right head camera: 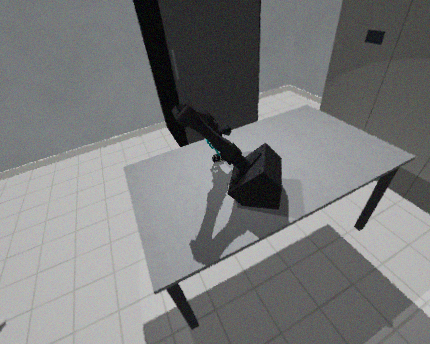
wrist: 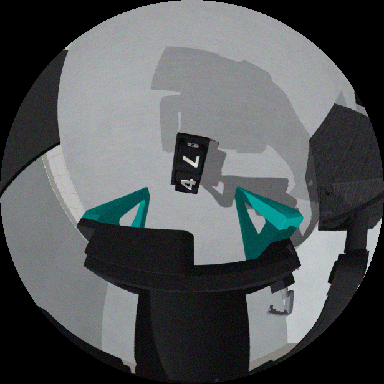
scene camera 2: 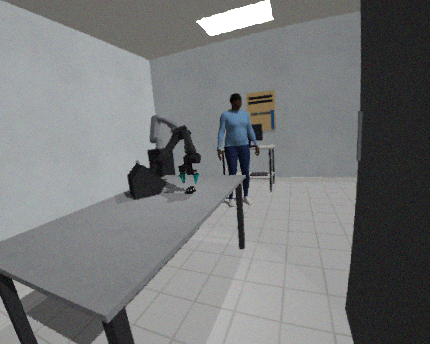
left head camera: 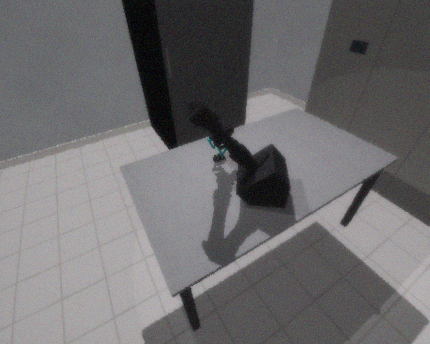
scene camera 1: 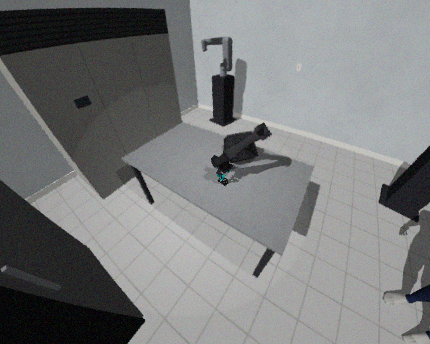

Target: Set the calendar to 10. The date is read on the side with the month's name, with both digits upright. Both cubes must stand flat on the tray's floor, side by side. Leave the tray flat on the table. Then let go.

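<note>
The small black calendar (left head camera: 219, 158) (right head camera: 216, 158) (scene camera 1: 223, 183) (scene camera 2: 190, 190) (wrist: 180, 162) rests on the table. In the wrist view, white digits show on its dark blocks: a squashed 8 at the far end, a sideways 7 in the middle and a sideways 4 at the near end. The cube edges merge with the dark tray, and I cannot tell how each cube sits. No month's name is readable. My gripper (left head camera: 218, 147) (scene camera 1: 222, 176) (scene camera 2: 189, 182) (wrist: 191, 191) is open, its teal fingers apart above the calendar, holding nothing.
The grey table (left head camera: 165, 210) (scene camera 1: 170, 150) (scene camera 2: 125, 230) carries the arm's black base block (left head camera: 265, 177) (right head camera: 257, 180) (scene camera 2: 142, 181) beside the calendar. A person (scene camera 2: 236, 125) stands beyond the table. A dark cabinet (left head camera: 205, 65) stands behind it.
</note>
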